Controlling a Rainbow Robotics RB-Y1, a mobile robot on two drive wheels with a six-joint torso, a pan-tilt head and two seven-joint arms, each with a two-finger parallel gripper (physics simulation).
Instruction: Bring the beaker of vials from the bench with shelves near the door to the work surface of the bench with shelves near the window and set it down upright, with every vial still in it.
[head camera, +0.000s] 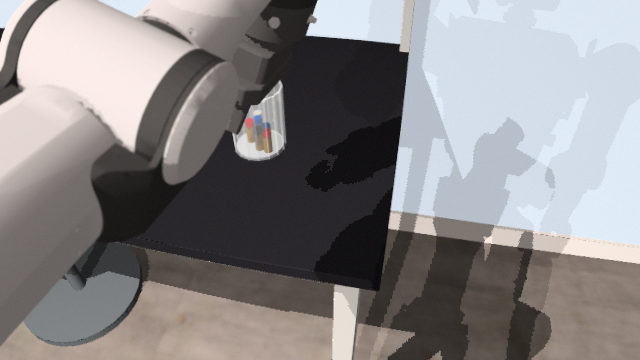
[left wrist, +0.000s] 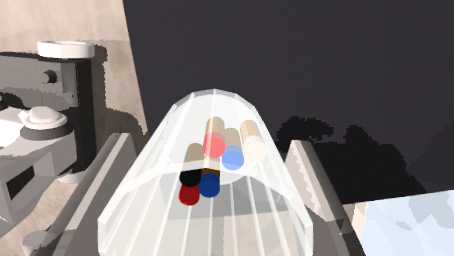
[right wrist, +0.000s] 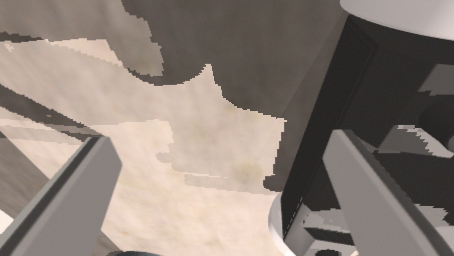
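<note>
The clear beaker (head camera: 278, 117) (left wrist: 240, 200) is upright, with several vials (head camera: 258, 132) (left wrist: 214, 145) capped red, blue, black and white inside it. My left gripper (head camera: 245, 107) (left wrist: 211, 151) is shut on the beaker, with one finger on each side of it. In the head camera the beaker shows over the black bench top (head camera: 280, 215); that dark top (left wrist: 300, 60) also shows in the left wrist view. The gripper's shadow lies apart at the right on the top. How high the beaker's base is cannot be told. My right gripper (right wrist: 222, 147) is open and empty over the floor.
The bench's front edge and white leg (head camera: 345, 320) show low in the head camera. A round grey stool base (head camera: 95, 310) stands at the lower left. A pale blue wall (head camera: 600, 150) is at the right. A black part of my base (right wrist: 320, 120) shows beside my right gripper.
</note>
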